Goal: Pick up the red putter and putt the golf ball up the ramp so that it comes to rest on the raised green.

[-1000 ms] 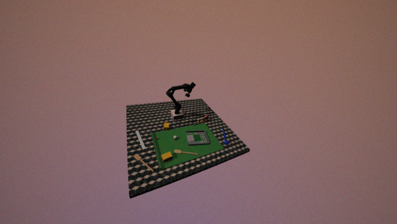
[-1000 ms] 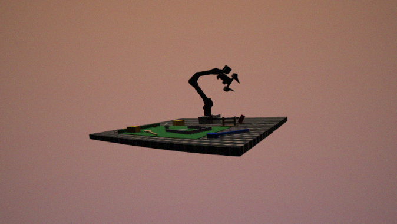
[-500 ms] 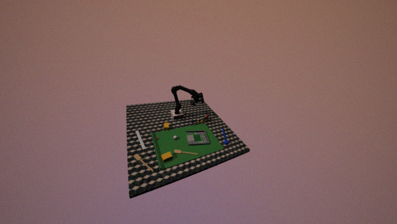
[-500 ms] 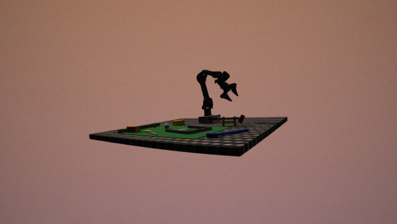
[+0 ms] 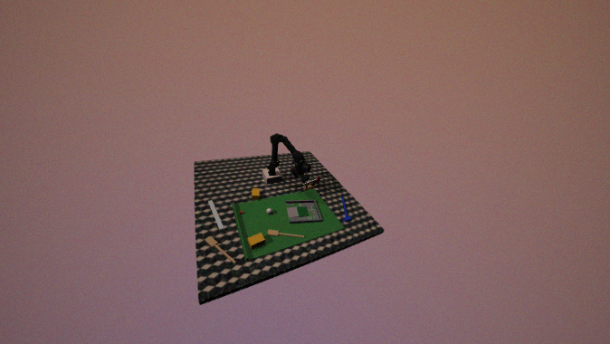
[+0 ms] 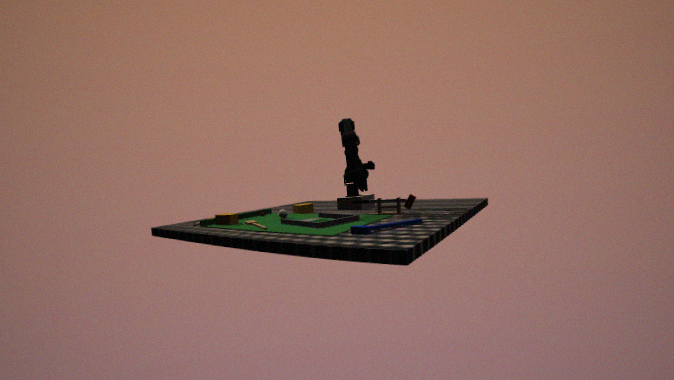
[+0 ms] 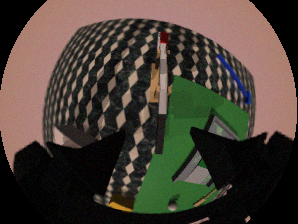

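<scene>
My gripper tip is 20 mm past the red putter, 90 mm to the right of it and 50 mm above it. Round my gripper tip: white golf ball 220 mm ahead, 320 mm to the right, 80 mm below; then green mat 280 mm ahead, 190 mm to the right, 110 mm below; then small wooden rack 20 mm behind, 110 mm to the left, 70 mm below.
</scene>
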